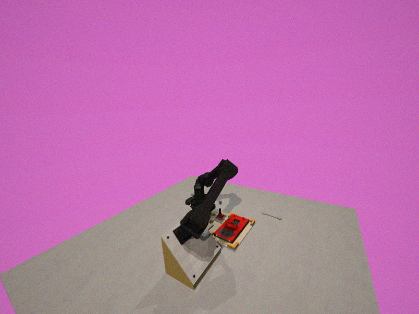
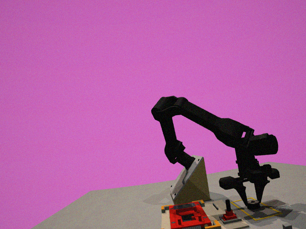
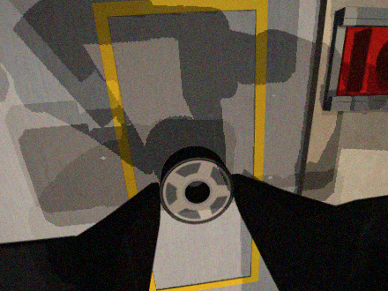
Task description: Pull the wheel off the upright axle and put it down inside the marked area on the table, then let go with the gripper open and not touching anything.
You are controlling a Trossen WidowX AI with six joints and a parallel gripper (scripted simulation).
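Now: the black wheel right at my gripper tip. From my gripper tip the other things lie so: thin grey bar (23 cm ahead, 36 cm to the right, 1 cm below).
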